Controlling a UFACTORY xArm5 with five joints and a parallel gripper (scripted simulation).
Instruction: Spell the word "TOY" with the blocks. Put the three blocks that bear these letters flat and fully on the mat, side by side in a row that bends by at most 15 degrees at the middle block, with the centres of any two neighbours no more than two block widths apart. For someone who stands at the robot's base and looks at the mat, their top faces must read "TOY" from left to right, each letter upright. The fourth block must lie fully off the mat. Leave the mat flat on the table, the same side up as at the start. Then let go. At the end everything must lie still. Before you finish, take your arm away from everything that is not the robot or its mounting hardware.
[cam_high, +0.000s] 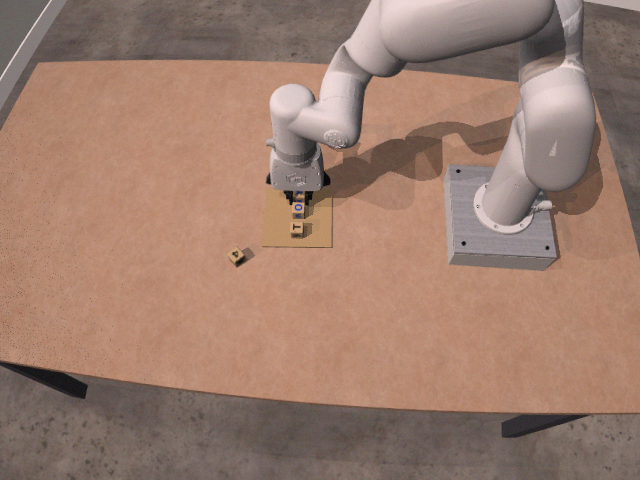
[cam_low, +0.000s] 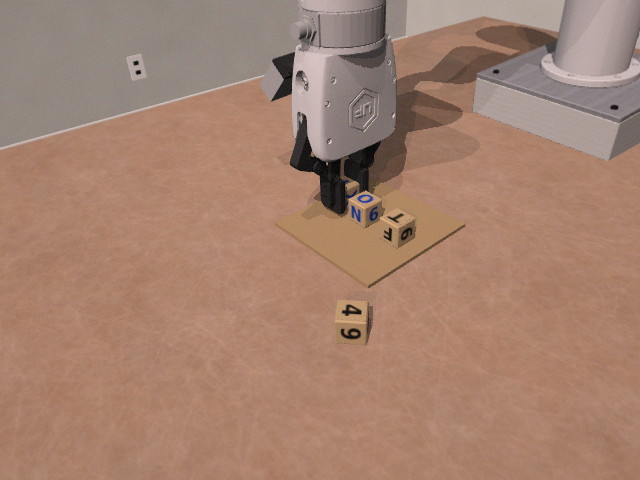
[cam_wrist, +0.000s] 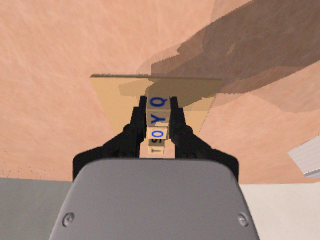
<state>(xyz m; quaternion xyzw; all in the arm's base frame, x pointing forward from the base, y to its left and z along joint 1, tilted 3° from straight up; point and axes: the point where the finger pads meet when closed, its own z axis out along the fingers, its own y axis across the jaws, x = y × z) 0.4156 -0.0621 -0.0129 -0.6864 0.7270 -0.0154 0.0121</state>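
My hand is 30 mm to the right of the O block and 10 mm above it. Also, from my hand: tan mat (40 mm to the left, 30 mm below); then T block (10 mm ahead, 80 mm to the left, 10 mm below).
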